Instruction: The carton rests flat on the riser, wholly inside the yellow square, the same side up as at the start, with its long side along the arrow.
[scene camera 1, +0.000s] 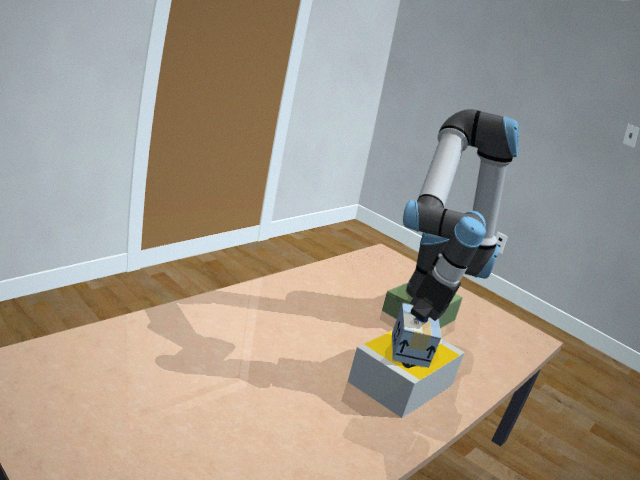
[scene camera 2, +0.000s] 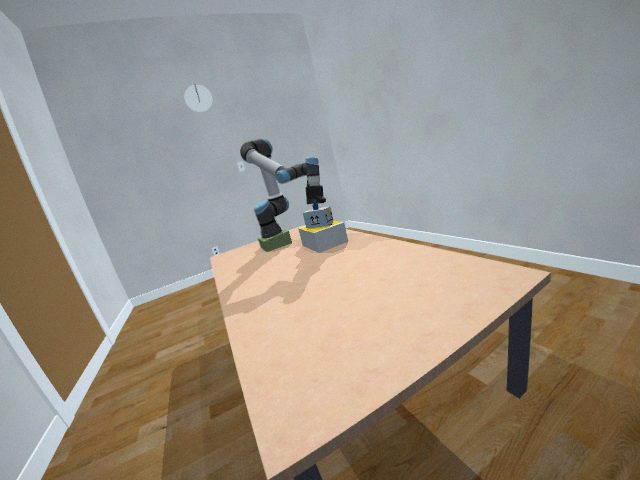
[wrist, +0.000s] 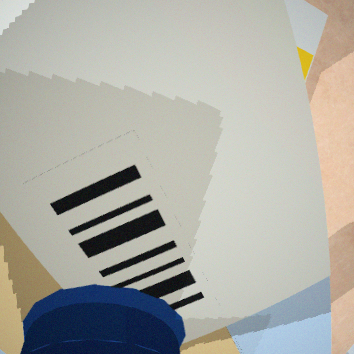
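The pale blue carton is upright, its printed arrows pointing up, over the yellow square of the grey riser. It is very low, at or barely above the riser's top; its underside is hidden, so full contact and exact flatness cannot be told. The black arrow is mostly covered, its tip showing below the carton's front. How closely the long side matches it is unclear. My suction gripper is on the carton's top face, beside the barcode, and holds it.
The green base block of the arm stands on the table, behind the riser in scene camera 1. The table's edge runs to the right of the riser there. The arm's shadow crosses the table.
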